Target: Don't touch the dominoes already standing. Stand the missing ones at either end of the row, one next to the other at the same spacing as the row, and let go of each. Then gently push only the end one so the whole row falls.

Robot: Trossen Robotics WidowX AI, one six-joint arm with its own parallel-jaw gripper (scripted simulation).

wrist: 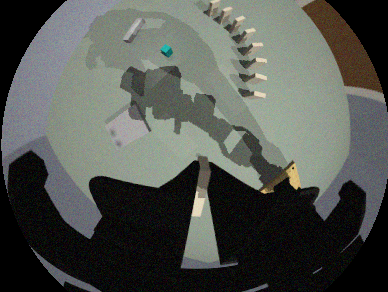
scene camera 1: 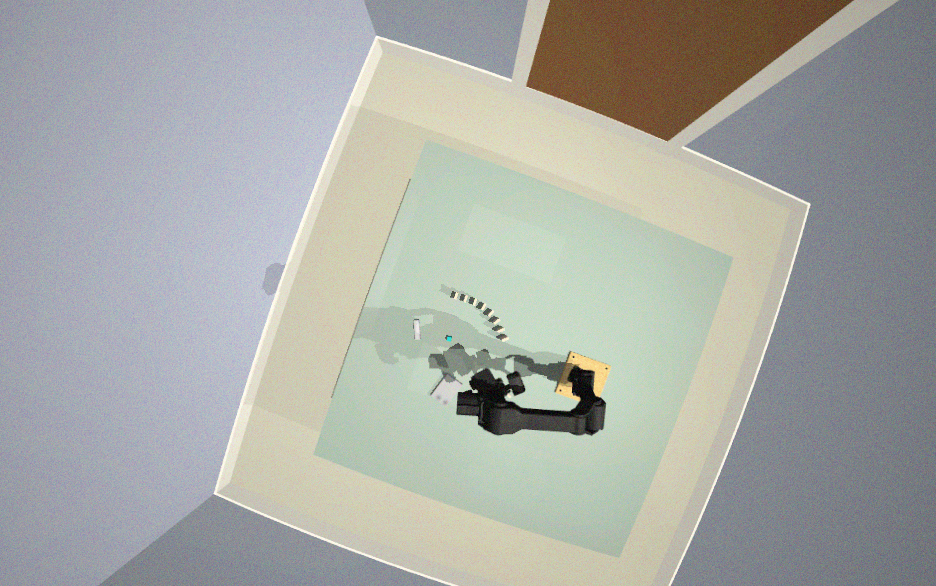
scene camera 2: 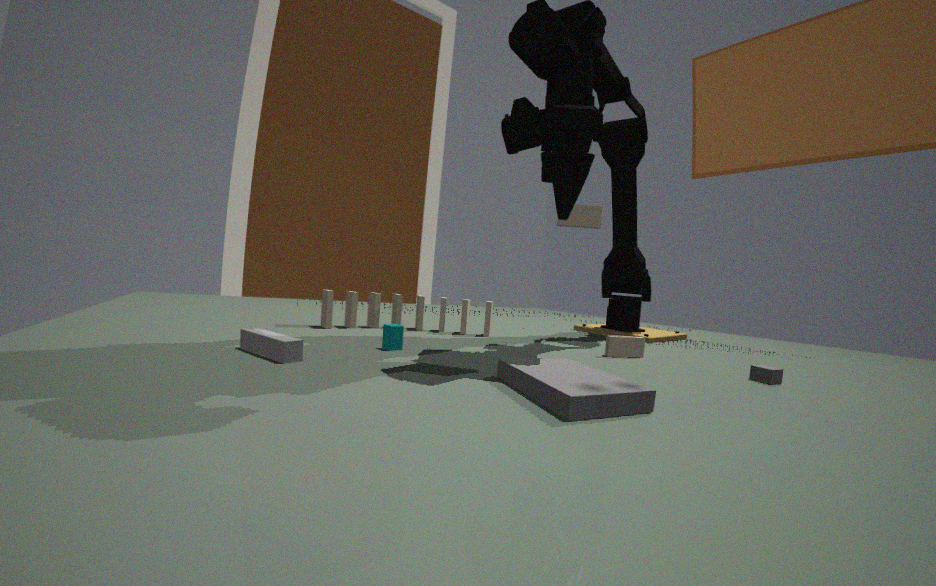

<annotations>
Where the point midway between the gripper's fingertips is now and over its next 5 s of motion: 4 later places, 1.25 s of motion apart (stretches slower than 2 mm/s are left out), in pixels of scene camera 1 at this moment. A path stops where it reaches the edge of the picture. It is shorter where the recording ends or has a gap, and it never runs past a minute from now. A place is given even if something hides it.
My gripper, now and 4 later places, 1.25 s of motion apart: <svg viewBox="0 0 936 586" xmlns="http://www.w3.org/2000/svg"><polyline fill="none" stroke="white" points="490,384 481,380 458,373 459,371 482,380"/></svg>
</annotations>
